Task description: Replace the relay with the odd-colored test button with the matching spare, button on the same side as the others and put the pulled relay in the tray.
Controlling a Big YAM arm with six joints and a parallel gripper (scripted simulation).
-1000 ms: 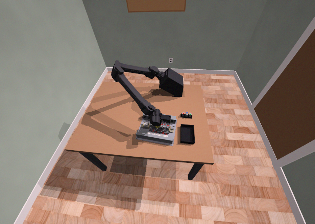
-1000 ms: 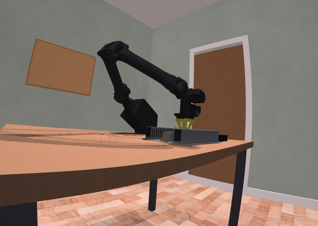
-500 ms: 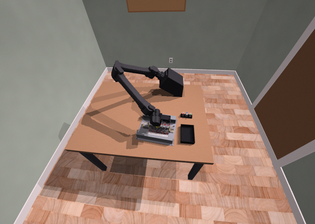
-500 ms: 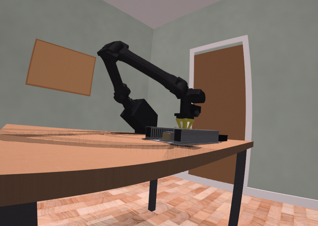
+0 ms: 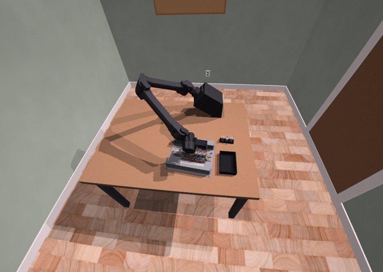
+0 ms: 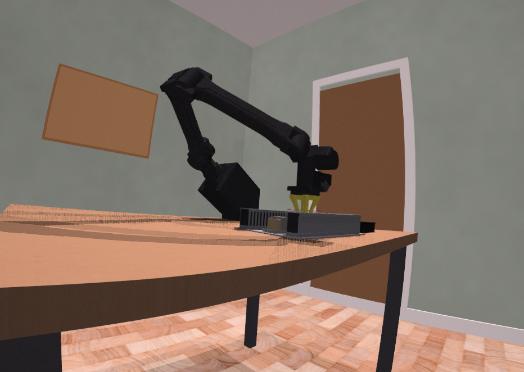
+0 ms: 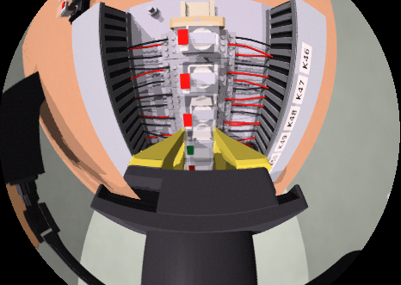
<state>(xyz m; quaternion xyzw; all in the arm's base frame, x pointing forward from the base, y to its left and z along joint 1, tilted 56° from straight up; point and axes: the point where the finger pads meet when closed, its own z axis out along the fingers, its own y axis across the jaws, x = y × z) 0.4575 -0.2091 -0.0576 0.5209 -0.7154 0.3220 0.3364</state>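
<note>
Right now my hand is 50 mm above the grey relay panel. Round my hand: black tray: 70 mm ahead, 250 mm to the left, 30 mm below.
</note>
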